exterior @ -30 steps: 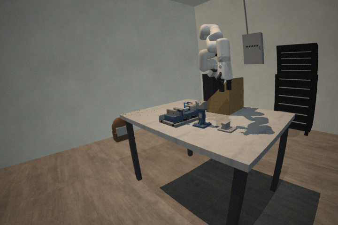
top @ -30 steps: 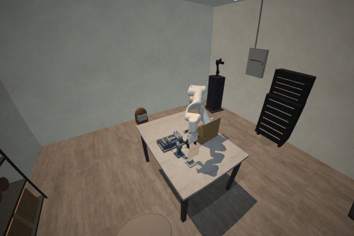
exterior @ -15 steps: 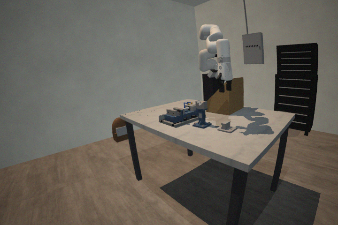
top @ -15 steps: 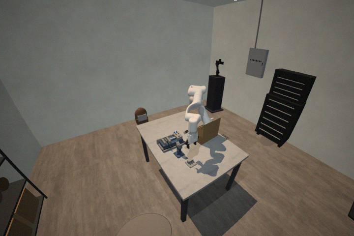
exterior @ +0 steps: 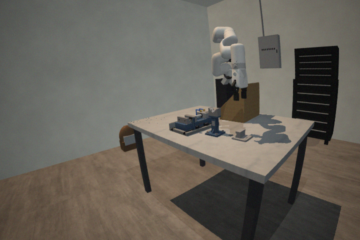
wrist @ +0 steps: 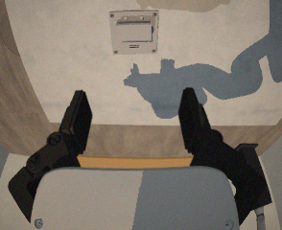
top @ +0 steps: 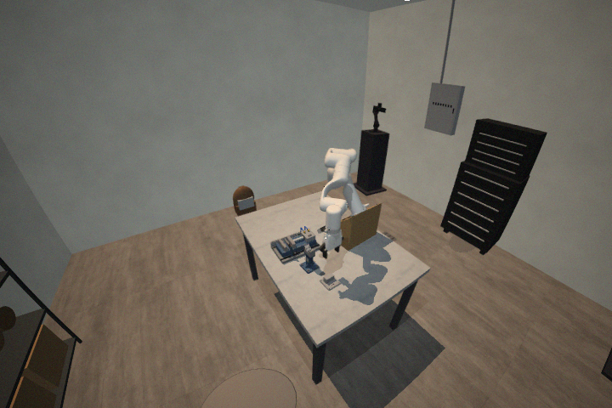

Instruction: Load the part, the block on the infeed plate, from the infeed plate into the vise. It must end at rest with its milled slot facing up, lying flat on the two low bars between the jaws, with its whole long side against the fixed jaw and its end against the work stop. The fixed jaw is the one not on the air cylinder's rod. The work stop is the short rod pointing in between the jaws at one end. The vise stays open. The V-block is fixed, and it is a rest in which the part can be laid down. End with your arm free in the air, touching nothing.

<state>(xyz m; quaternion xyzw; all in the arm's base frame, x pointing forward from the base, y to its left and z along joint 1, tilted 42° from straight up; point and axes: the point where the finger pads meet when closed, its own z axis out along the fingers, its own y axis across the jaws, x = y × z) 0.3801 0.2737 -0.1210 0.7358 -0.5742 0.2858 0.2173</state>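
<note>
The part is 200 mm below my hand. The rest, counted from my hand: air cylinder rod 350 mm to the right, 150 mm below, 50 mm ahead; then work stop 300 mm to the right, 140 mm below, 130 mm ahead; then infeed plate 230 mm below, 20 mm to the left.
</note>
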